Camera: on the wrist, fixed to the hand. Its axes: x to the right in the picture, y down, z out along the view.
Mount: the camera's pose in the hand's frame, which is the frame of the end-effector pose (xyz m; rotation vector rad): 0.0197 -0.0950 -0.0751 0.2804 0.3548 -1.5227
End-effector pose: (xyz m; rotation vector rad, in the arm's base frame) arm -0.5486 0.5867 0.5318 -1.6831 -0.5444 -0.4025
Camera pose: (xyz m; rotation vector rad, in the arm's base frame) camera -0.5829 0.5277 0.6338 -0.6083 -1.4622 -1.5644
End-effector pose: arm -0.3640 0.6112 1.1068 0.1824 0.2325 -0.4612
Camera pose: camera -0.4040 0.5363 1.0182 0.3453 0.6481 -1.9875
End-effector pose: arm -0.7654 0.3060 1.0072 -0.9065 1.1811 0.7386
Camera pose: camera -0.7119 0.1960 0.9976 -1.3751 0.5448 -0.8160
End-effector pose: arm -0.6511 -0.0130 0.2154 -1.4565 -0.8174 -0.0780
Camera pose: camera -0.6524 -0.0870 0.3132 -0.2682 -1.3847 -1.2594
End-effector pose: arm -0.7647 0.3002 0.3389 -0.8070 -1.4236 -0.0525
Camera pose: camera -0.7435 0.1991 0.4051 0.6274 -1.3514 -1.0646
